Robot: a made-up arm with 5 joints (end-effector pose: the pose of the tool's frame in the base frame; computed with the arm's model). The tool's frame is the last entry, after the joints.
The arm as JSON. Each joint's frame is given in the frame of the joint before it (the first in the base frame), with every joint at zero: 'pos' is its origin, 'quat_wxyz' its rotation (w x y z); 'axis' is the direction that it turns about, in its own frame. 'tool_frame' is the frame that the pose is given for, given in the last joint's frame.
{
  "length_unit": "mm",
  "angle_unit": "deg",
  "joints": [
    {
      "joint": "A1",
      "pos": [
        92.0,
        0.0,
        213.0
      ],
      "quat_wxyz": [
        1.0,
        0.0,
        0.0,
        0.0
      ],
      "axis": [
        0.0,
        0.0,
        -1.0
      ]
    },
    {
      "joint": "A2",
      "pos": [
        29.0,
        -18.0,
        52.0
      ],
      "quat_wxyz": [
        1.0,
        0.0,
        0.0,
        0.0
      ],
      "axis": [
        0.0,
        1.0,
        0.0
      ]
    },
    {
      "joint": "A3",
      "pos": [
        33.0,
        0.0,
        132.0
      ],
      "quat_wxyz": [
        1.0,
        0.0,
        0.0,
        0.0
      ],
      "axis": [
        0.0,
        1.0,
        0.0
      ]
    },
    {
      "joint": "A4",
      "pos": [
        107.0,
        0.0,
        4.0
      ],
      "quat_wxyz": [
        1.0,
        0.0,
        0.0,
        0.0
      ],
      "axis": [
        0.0,
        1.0,
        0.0
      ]
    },
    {
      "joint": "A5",
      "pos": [
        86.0,
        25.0,
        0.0
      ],
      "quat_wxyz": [
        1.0,
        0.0,
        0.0,
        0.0
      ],
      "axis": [
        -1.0,
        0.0,
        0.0
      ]
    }
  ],
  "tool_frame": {
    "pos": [
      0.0,
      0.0,
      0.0
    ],
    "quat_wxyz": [
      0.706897,
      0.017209,
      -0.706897,
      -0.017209
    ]
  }
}
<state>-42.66 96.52 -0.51 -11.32 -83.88</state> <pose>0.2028 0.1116 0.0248 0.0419 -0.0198 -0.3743 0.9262</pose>
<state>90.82 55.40 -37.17 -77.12 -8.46</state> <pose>0.0947 -0.3038 0.3567 -0.6165 -0.7403 -0.2085 0.1686</pose>
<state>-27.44 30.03 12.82 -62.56 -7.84</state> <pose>0.3424 0.1379 0.3219 0.2667 -0.7730 0.0841 0.5695</pose>
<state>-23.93 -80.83 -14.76 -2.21 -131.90</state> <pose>-0.0225 -0.0431 0.5099 -0.9804 0.1851 -0.0560 0.0386</pose>
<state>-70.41 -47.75 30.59 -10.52 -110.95</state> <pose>0.1292 0.1255 0.4535 0.8552 0.0310 -0.1910 0.4809</pose>
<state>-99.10 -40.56 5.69 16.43 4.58</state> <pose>0.0637 0.1325 0.4784 0.6091 -0.5359 0.4508 0.3723</pose>
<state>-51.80 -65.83 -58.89 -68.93 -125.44</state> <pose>-0.0531 -0.1731 0.4145 -0.6181 -0.0002 -0.4863 0.6177</pose>
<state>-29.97 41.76 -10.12 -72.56 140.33</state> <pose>0.3481 0.1558 0.3451 -0.7339 -0.5374 0.4129 0.0452</pose>
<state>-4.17 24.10 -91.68 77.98 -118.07</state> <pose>0.3256 0.0240 0.4569 0.5679 -0.2954 -0.6540 0.4032</pose>
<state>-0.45 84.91 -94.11 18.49 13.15</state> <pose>0.4452 0.0098 0.2510 -0.0559 -0.6451 0.0718 0.7587</pose>
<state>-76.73 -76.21 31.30 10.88 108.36</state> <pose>0.0973 0.0531 0.4550 0.2199 0.8552 -0.4691 0.0094</pose>
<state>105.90 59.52 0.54 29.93 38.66</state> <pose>0.0395 -0.2100 0.1268 -0.0001 0.0000 -0.5738 0.8190</pose>
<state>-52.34 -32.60 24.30 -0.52 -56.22</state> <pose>0.1940 0.1436 0.4266 0.6271 -0.4282 -0.0378 0.6495</pose>
